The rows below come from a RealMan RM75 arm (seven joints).
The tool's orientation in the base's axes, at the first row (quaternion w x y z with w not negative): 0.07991 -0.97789 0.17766 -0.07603
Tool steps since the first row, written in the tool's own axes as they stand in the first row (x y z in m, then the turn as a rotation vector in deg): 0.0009 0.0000 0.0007 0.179 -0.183 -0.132; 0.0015 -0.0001 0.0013 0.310 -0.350 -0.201; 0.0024 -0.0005 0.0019 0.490 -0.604 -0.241; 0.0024 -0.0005 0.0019 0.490 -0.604 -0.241; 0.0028 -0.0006 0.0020 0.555 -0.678 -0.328; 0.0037 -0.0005 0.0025 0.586 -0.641 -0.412; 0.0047 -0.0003 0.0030 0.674 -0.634 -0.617; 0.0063 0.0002 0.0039 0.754 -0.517 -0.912; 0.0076 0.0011 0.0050 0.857 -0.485 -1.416; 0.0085 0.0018 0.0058 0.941 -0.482 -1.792; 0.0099 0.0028 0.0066 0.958 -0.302 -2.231; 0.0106 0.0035 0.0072 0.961 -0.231 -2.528; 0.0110 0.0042 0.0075 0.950 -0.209 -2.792
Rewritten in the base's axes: 0.0010 -0.0002 -0.0006 0.204 0.088 0.184; 0.0017 -0.0003 -0.0011 0.369 0.186 0.298; 0.0027 -0.0002 -0.0015 0.613 0.351 0.405; 0.0027 -0.0002 -0.0015 0.613 0.351 0.405; 0.0031 -0.0002 -0.0015 0.683 0.385 0.511; 0.0040 -0.0005 -0.0019 0.684 0.328 0.590; 0.0050 -0.0010 -0.0023 0.727 0.264 0.799; 0.0065 -0.0019 -0.0031 0.710 0.089 1.075; 0.0075 -0.0031 -0.0042 0.705 -0.043 1.574; 0.0083 -0.0040 -0.0050 0.715 -0.125 1.950; 0.0094 -0.0053 -0.0058 0.593 -0.354 2.347; 0.0099 -0.0061 -0.0064 0.519 -0.459 2.624; 0.0101 -0.0069 -0.0068 0.455 -0.509 2.877
